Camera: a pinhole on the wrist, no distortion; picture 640 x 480 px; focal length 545.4 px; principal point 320.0 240.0 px. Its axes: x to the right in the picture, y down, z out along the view. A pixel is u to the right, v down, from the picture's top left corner.
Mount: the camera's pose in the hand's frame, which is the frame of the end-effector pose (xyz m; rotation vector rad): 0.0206 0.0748 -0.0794 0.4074 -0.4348 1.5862
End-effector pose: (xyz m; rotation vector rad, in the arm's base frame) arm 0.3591 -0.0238 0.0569 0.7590 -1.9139 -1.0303
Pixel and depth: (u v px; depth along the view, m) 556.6 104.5 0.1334
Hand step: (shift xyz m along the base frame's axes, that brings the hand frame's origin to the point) -0.0886 0.0134 0.0472
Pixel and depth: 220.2 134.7 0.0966
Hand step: -0.0169 -0.0279 0.0263
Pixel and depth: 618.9 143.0 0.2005
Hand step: -0.1624 0.0508 0.0281
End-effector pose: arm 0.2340 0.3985 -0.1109 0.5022 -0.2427 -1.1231
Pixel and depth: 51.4 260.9 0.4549
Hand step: -0.3580 -0.1838 -0.0048
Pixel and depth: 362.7 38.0 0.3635
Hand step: -0.1072 -0.2306 0.1688
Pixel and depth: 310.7 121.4 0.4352
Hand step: -0.1967 -0.2307 0.1731
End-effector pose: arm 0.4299 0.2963 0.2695 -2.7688 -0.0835 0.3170
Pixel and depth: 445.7 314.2 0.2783
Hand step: -0.0650 0.0751 -0.1658
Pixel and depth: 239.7 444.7 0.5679
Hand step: -0.2713 0.3808 -0.1861
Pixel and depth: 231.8 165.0 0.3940
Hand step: 0.0198 0.2512 -0.1633
